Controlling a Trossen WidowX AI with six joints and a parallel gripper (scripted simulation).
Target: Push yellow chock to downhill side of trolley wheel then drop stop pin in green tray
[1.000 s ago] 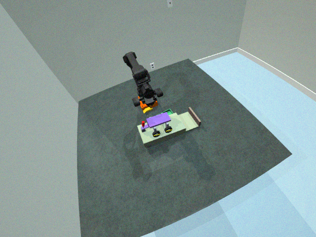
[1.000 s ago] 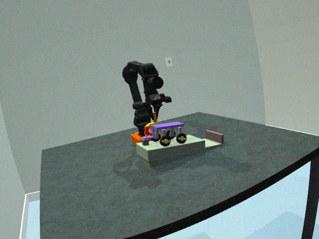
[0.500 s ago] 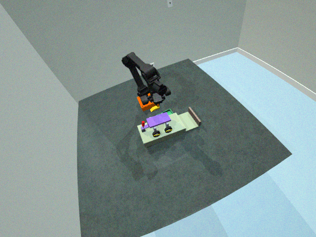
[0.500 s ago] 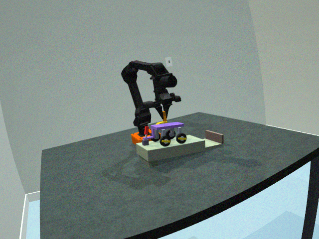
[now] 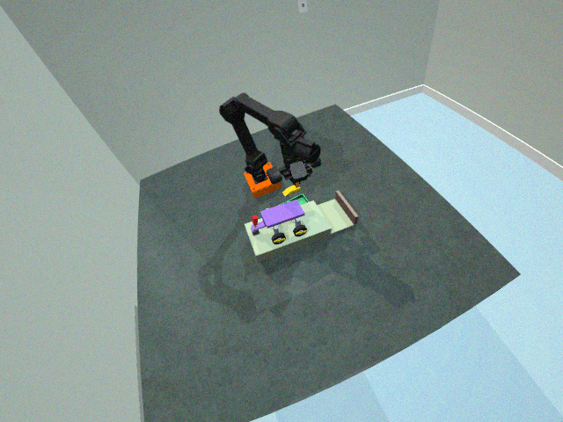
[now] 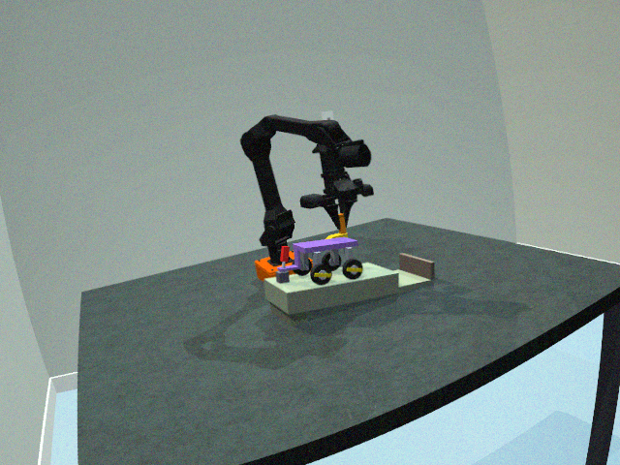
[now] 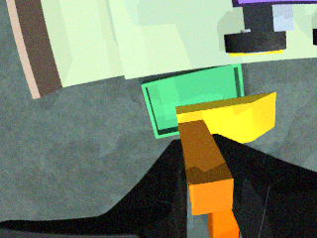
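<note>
Now: the red-headed stop pin 200 mm to the right of my gripper tip, 80 mm ahead of it and 30 mm below it. Also, from my gripper tip: green tray: 160 mm below, 20 mm to the right, 20 mm behind; yellow chock: 20 mm to the right, 10 mm below; purple trolley: 100 mm to the right, 100 mm ahead, 50 mm below.
</note>
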